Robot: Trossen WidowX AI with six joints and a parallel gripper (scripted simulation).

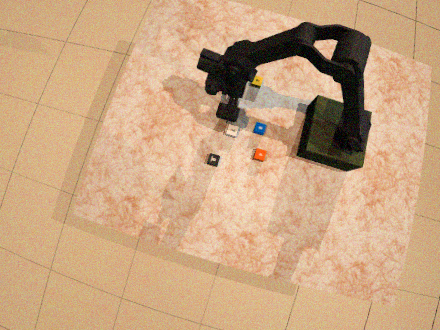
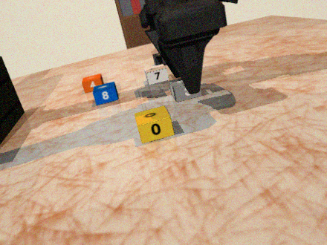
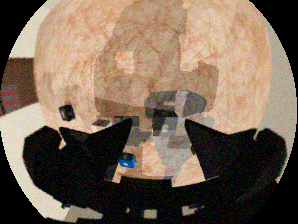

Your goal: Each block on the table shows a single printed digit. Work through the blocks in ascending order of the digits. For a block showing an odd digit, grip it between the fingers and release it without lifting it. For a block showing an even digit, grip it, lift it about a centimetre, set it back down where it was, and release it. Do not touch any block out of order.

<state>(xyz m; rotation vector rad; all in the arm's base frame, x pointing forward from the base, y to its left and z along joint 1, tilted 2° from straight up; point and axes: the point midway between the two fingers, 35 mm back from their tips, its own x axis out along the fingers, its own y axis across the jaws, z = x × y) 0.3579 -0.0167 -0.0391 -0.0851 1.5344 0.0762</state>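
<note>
Right now the orange block is 140 mm behind my gripper tip and 130 mm to the left of it. The rest, counted from my gripper tip: white block (30 mm behind, 90 mm to the left); then grey block (10 mm to the right); then yellow block (50 mm behind, 100 mm to the right).
</note>
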